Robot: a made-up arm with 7 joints.
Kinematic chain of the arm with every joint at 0, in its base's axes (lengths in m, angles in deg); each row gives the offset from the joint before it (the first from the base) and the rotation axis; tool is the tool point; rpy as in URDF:
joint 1: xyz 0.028 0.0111 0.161 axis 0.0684 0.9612 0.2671
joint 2: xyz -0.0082 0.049 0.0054 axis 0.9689 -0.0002 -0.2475
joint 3: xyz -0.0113 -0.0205 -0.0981 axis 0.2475 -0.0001 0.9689
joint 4: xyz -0.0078 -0.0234 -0.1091 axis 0.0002 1 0
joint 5: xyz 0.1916 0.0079 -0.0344 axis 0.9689 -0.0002 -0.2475
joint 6: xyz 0.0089 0.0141 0.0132 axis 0.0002 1 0
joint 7: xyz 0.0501 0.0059 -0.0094 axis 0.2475 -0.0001 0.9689
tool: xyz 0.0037 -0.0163 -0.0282 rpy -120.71 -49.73 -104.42
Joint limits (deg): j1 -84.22..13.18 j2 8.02..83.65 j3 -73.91..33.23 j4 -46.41..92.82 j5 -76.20..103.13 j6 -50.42..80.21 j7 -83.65..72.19
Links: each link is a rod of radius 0.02 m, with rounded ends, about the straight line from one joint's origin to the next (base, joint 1, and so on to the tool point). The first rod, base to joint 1, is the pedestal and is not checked.
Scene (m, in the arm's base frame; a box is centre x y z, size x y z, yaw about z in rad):
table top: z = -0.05
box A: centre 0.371 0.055 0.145 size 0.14 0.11 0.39 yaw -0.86
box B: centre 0.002 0.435 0 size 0.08 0.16 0.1 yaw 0.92
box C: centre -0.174 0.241 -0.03 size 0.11 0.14 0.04 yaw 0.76
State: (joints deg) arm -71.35 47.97 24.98 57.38 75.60 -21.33 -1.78
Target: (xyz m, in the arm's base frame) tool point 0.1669 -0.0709 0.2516
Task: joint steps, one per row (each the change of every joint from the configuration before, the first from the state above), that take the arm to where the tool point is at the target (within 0.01 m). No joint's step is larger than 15 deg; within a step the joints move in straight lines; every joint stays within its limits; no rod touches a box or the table.
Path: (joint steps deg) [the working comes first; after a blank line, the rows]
Joints at the target: -66.17 38.65 -10.17 -45.03 65.41 -40.54 0.98
Straight joint move there: touches box A.

1: 3.03 4.76 1.38 -13.35 -9.23 -0.75 6.08
2: 3.03 4.75 1.37 -13.35 -9.22 -0.75 6.08
3: 3.03 4.76 1.37 -13.35 -9.23 -0.75 6.08
4: 3.03 4.76 1.38 -13.35 -9.23 -0.75 6.08
5: 3.03 4.75 1.37 -13.35 -9.23 -0.75 6.08
6: 3.03 4.76 1.38 -13.35 -9.22 -0.75 6.08
7: -3.25 -9.47 -10.85 -5.58 11.29 -3.68 -8.43
8: -3.25 -9.46 -10.85 -5.57 11.29 -3.68 -8.43
9: -3.25 -9.47 -10.85 -5.58 11.30 -3.67 -8.43
10: -3.25 -9.46 -10.85 -5.58 11.29 -3.68 -8.43

